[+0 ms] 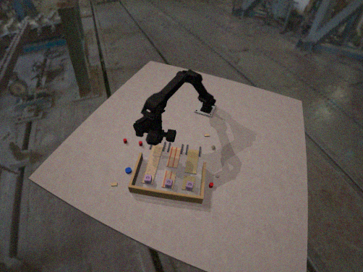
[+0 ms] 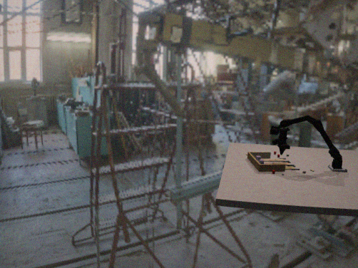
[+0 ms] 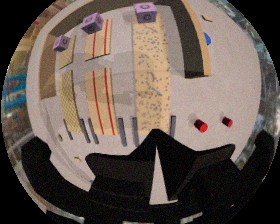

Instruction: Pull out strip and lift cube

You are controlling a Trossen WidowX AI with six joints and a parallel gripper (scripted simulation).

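My gripper tip is 80 mm short of the speckled tan strip, 20 mm to the right of it and 40 mm above it. Also, from my gripper tip: white block: 80 mm behind, 150 mm to the right, 40 mm below; blue piece: 180 mm ahead, 60 mm to the right, 40 mm below.
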